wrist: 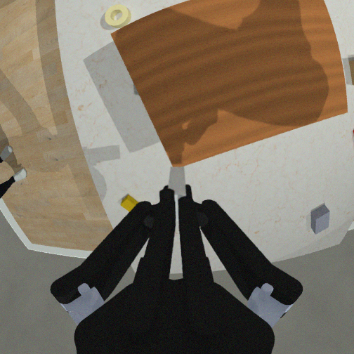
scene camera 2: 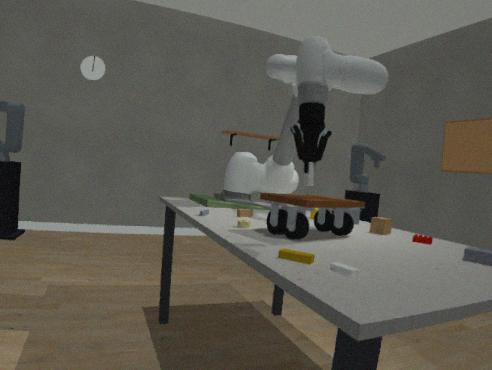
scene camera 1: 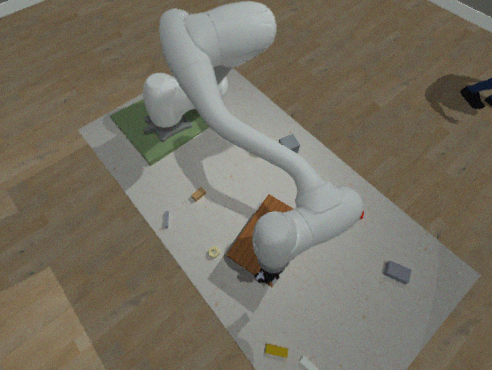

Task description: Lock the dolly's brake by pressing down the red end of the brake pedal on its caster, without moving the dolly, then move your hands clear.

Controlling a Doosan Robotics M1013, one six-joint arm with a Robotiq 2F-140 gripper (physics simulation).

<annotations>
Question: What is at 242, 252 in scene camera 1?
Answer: A dolly.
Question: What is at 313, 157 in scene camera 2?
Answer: My gripper.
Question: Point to a dolly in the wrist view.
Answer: At 210, 83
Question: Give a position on a dolly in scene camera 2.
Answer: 292, 221
</annotations>
